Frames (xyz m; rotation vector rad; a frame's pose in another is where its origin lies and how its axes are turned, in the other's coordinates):
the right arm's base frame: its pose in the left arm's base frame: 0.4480 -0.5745 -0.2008 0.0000 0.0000 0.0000
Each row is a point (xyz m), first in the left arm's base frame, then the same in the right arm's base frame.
Working: the left arm's base frame: its pose in the right arm's base frame: -0.4480 0.5745 0.2008 0.0000 0.0000 0.0000

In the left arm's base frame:
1: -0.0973 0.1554 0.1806
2: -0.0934 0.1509 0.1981
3: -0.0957 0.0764 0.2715
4: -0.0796 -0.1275 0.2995
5: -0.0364 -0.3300 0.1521
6: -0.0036 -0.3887 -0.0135
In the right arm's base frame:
1: -0.5453 0.7299 0.3814
2: -0.5414 0.7254 0.3989
3: -0.5437 0.6509 0.4723
4: -0.5276 0.4470 0.5003
5: -0.4844 0.2445 0.3529
6: -0.4516 0.1858 0.1873

